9 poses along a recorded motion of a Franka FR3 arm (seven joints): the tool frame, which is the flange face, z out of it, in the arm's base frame.
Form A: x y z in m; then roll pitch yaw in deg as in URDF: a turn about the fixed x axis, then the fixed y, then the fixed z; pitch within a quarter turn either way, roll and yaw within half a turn.
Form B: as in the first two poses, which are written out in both.
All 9 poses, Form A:
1: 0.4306, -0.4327, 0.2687, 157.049, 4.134, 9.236
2: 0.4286, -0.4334, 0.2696, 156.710, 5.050, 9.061
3: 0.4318, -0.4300, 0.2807, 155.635, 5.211, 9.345
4: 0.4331, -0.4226, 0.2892, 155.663, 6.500, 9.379
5: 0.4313, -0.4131, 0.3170, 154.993, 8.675, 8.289
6: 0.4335, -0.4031, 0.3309, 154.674, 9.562, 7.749
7: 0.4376, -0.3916, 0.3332, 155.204, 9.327, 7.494
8: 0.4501, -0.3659, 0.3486, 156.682, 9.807, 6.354
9: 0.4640, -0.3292, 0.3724, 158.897, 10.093, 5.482
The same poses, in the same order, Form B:
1: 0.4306, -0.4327, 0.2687, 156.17, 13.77, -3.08
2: 0.4286, -0.4334, 0.2696, 155.74, 13.77, -4.33
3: 0.4318, -0.4300, 0.2807, 154.61, 14.17, -4.31
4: 0.4331, -0.4226, 0.2892, 154.45, 14.58, -6.04
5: 0.4313, -0.4131, 0.3170, 153.62, 13.73, -9.19
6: 0.4335, -0.4031, 0.3309, 153.24, 13.28, -10.50
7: 0.4376, -0.3916, 0.3332, 153.85, 12.85, -10.35
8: 0.4501, -0.3659, 0.3486, 155.42, 11.39, -11.56
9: 0.4640, -0.3292, 0.3724, 157.70, 10.15, -12.53
